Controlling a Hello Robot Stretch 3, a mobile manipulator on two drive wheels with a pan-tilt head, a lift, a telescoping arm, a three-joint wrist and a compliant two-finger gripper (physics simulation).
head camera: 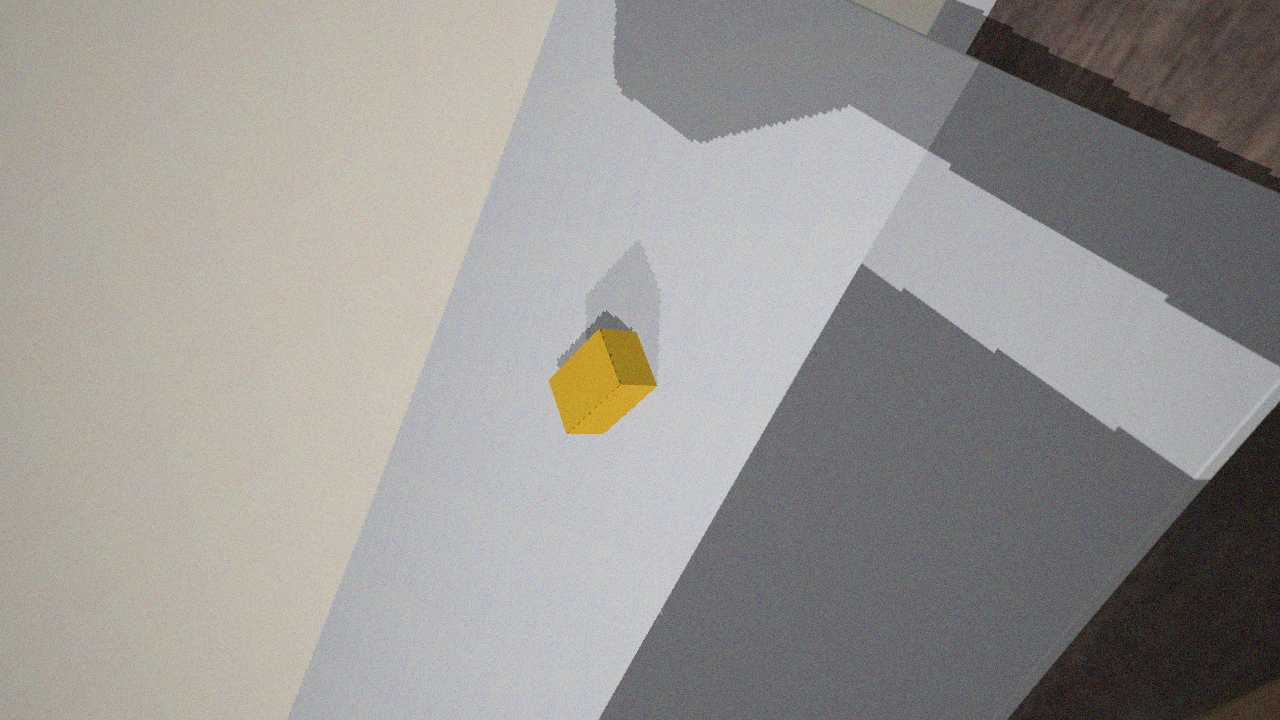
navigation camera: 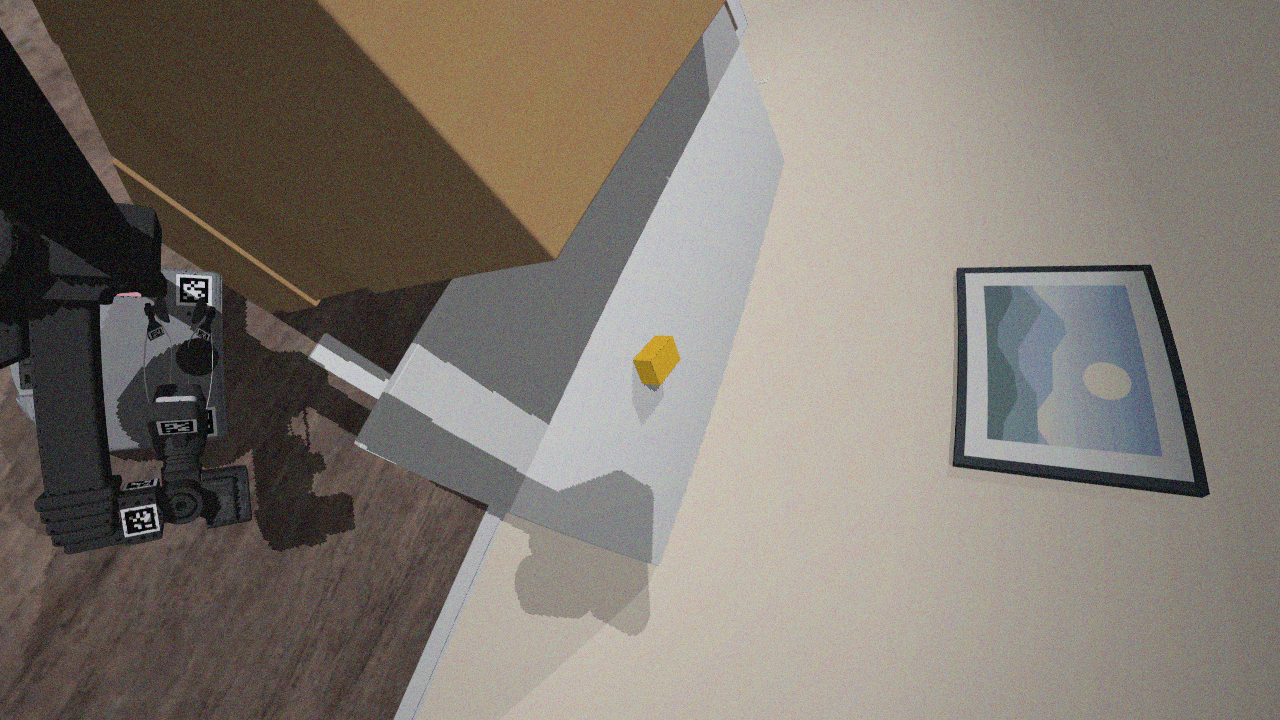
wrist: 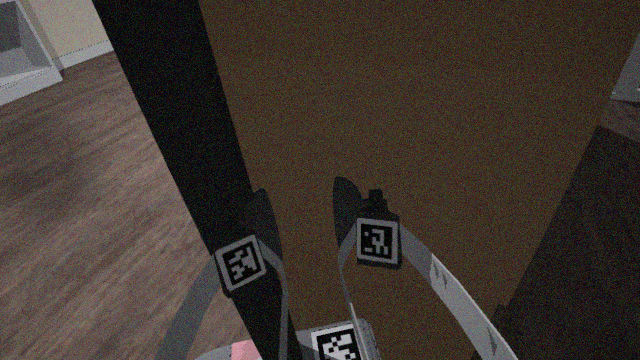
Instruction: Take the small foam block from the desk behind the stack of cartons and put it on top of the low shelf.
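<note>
The small yellow foam block lies on the white desk, near the wall. The stack of cartons stands at the desk's front side in the navigation view; its shaded brown side fills much of the wrist view. My gripper is open and empty. It hangs over my base, apart from the desk and the block. Part of a low white shelf shows at the top left of the wrist view; its top is out of sight.
The beige wall runs along the desk's back, with a framed picture on it. My black mast stands left of the cartons in the wrist view. Wooden floor shows beside the desk and the mast.
</note>
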